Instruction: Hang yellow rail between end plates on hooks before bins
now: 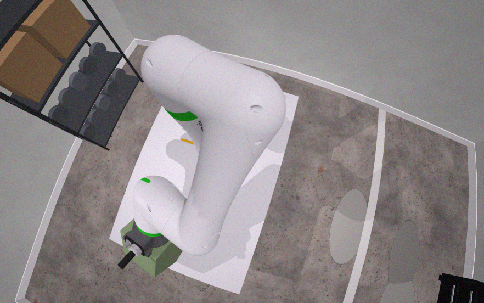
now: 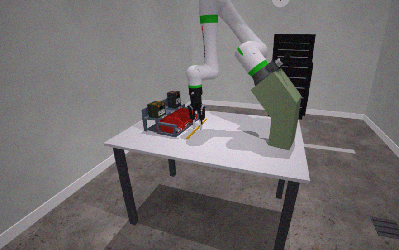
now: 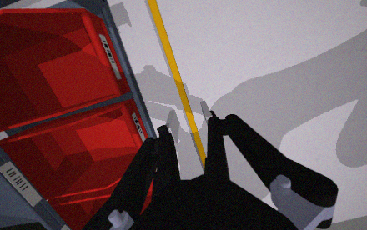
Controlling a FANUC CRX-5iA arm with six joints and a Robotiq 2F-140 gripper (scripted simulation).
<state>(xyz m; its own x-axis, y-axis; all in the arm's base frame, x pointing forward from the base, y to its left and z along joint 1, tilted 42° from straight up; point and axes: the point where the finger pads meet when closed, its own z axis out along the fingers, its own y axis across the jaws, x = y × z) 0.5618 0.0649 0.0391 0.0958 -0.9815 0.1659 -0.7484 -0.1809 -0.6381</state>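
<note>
The yellow rail lies 3 cm below my hand.
</note>
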